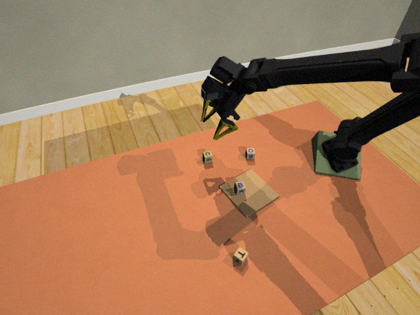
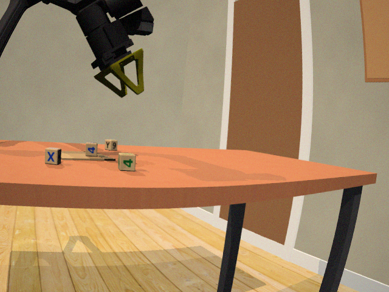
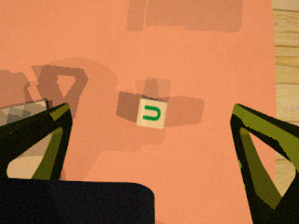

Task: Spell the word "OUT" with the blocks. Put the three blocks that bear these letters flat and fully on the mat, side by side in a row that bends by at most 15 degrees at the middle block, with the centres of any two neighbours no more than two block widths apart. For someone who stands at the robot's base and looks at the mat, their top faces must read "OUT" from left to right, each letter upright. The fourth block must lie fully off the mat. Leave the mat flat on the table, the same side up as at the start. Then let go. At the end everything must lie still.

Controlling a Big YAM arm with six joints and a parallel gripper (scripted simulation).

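Right now the wooden block is 160 mm to the left of my hand, 130 mm below it and 60 mm behind it. The rest, counted from my hand: O block: 150 mm behind, 130 mm below, 20 mm to the left; tan mat: 170 mm to the left, 140 mm below, 90 mm behind.
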